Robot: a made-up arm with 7 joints. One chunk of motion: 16 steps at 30 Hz.
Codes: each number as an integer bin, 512 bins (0 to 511) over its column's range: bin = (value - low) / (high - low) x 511, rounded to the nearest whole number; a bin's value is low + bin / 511 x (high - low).
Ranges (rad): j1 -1.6..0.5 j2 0..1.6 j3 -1.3..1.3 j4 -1.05..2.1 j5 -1.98..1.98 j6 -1.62..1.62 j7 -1.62..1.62
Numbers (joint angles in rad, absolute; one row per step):
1: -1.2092 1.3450 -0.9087 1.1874 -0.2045 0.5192 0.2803
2: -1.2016 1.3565 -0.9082 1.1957 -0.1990 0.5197 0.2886
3: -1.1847 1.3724 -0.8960 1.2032 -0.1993 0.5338 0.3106
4: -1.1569 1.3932 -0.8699 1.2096 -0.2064 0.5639 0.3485
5: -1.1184 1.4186 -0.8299 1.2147 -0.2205 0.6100 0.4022
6: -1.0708 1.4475 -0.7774 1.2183 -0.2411 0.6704 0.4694
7: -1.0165 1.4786 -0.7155 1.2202 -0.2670 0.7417 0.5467
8: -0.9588 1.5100 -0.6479 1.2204 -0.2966 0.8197 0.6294
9: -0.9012 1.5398 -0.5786 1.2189 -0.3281 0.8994 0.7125
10: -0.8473 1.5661 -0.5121 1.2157 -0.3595 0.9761 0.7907
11: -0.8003 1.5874 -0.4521 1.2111 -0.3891 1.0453 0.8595
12: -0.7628 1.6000 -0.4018 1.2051 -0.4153 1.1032 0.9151
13: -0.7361 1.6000 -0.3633 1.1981 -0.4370 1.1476 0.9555
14: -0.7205 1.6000 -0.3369 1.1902 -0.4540 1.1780 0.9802
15: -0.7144 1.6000 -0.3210 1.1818 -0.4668 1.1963 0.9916
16: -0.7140 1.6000 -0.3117 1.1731 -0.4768 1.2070 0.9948
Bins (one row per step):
1: 95 430 77 363 229 337 300
2: 97 433 77 364 230 337 301
3: 101 438 79 366 230 340 304
4: 108 445 85 367 229 344 310
5: 117 453 92 367 227 352 319
6: 129 462 103 368 224 361 330
7: 142 472 115 368 221 372 342
8: 156 482 128 368 217 385 355
9: 170 492 142 368 213 397 368
10: 183 500 155 368 209 409 380
11: 195 507 167 367 205 420 391
12: 204 511 177 366 202 429 400
13: 210 511 184 365 199 436 406
14: 214 511 189 363 197 441 410
15: 215 511 192 362 195 444 412
16: 216 511 194 361 194 446 412

